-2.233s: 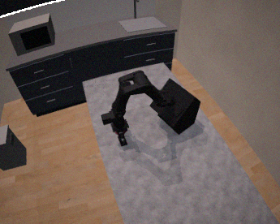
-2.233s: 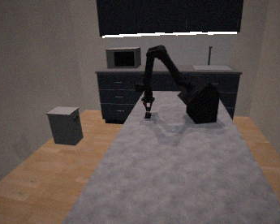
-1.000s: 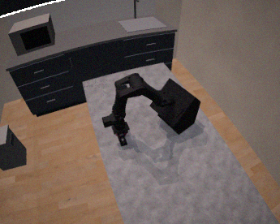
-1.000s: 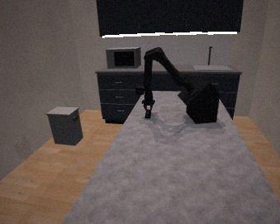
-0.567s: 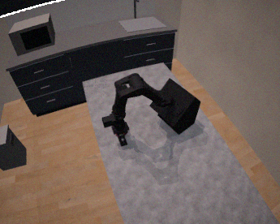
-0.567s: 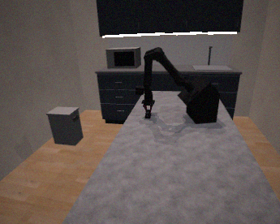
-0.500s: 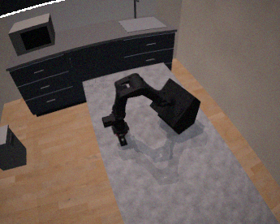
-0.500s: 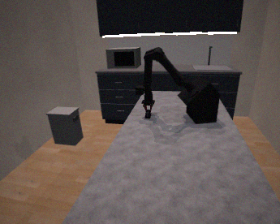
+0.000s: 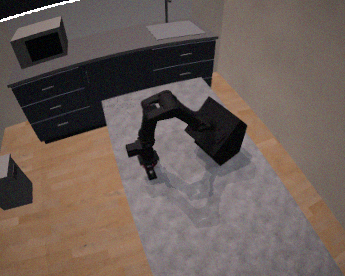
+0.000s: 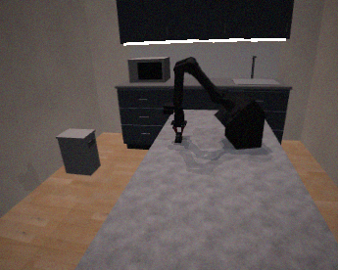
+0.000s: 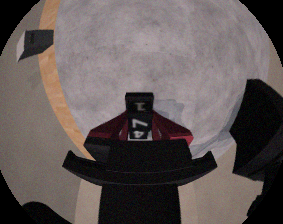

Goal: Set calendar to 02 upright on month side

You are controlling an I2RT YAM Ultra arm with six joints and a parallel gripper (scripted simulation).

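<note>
Right now the dark tray is 20 mm to the left of my hand and 30 mm below it. The rest, counted from my hand: dark calendar cube: 30 mm to the left, 10 mm below.
</note>
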